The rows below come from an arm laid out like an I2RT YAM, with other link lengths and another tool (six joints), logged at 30 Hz.
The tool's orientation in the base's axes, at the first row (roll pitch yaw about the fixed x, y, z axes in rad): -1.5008, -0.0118, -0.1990
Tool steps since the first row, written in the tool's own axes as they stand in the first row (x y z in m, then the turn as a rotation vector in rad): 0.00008, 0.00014, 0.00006, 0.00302, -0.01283, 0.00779; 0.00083, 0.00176, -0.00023, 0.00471, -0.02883, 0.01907; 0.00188, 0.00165, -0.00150, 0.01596, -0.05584, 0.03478; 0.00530, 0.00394, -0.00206, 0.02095, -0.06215, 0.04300; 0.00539, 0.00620, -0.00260, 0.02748, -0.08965, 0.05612; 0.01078, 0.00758, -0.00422, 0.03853, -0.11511, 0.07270
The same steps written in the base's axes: 0.00009, 0.00005, -0.00013, 0.00416, 0.00617, 0.01338; 0.00081, -0.00027, -0.00176, 0.00763, 0.01581, 0.03015; 0.00159, -0.00173, -0.00173, 0.02106, 0.02716, 0.05832; 0.00489, -0.00280, -0.00401, 0.02740, 0.03380, 0.06525; 0.00493, -0.00320, -0.00630, 0.03568, 0.04352, 0.09367; 0.00993, -0.00576, -0.00773, 0.04913, 0.05586, 0.12036
